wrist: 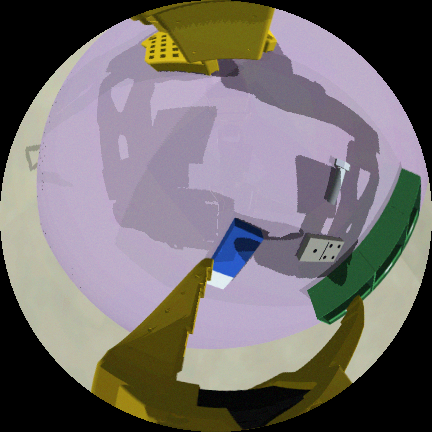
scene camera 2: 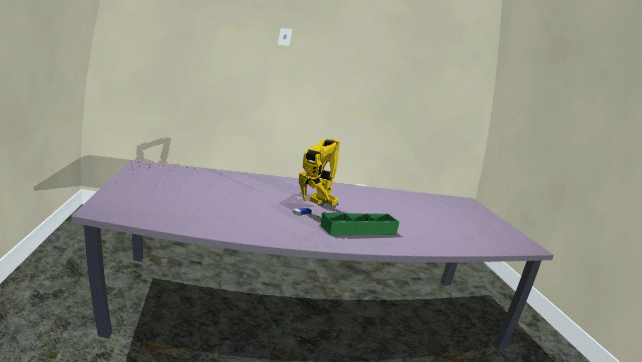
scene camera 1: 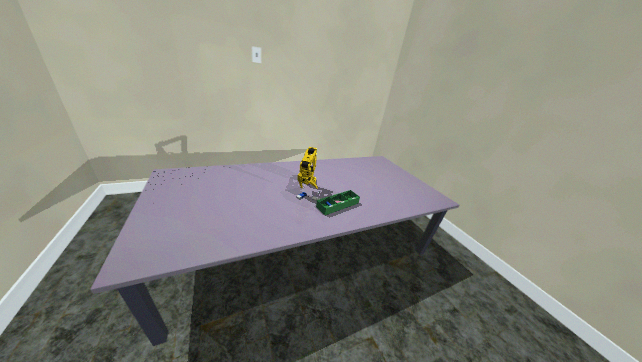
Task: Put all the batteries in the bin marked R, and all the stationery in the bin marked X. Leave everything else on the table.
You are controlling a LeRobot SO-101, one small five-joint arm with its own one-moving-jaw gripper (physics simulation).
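Frame: origin at the arm's base, x ahead, y left, z up, level; centimetres.
Seen in the pictures: hand, its tool point: (wrist: 212,266) (scene camera 2: 305,199) (scene camera 1: 302,187); arm's base, origin of its link: (wrist: 222,45) (scene camera 2: 324,203).
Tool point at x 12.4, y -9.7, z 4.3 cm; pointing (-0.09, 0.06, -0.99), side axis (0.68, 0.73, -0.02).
Pixels of each thing's top centre, then the offset from my tool point to it.
- eraser, centre of its top: (wrist: 227,263) (scene camera 2: 302,209) (scene camera 1: 301,194) dx +2.5, dy -1.0, dz -3.0 cm
- green three-compartment bin tray, centre of its top: (wrist: 391,260) (scene camera 2: 362,217) (scene camera 1: 339,198) dx +15.4, dy +16.8, dz +0.3 cm
- small blue thing, centre of its top: (scene camera 1: 329,203) dx +15.6, dy +11.0, dz -2.2 cm
- pink thing, centre of its top: (scene camera 1: 338,202) dx +15.5, dy +16.7, dz -2.6 cm
- white domino, centre of its top: (wrist: 323,251) dx +7.5, dy +6.7, dz -3.6 cm
- grey bolt, centre of its top: (wrist: 343,184) dx +2.0, dy +10.0, dz -3.0 cm
A blue block with a white end, like an eraser (scene camera 1: 301,195) (scene camera 2: 303,211) (wrist: 240,252), lies flat on the table, left of the green three-compartment bin tray (scene camera 1: 343,204) (scene camera 2: 362,228) (wrist: 376,249). My gripper (scene camera 1: 309,187) (wrist: 284,280) is open and empty, above the table behind the eraser in scene camera 1. In the wrist view the left jaw's tip overlaps the eraser's near edge. In scene camera 1 a small blue thing (scene camera 1: 328,204) shows in the tray's left compartment and a pink thing (scene camera 1: 338,201) in the middle one. Their marks cannot be read. No battery can be made out.
In the wrist view a white domino (wrist: 320,249) lies between the eraser and the tray, close to the tray's wall. A grey bolt (wrist: 335,185) lies beyond the domino. The arm's yellow base (wrist: 180,57) is at the top of the wrist view.
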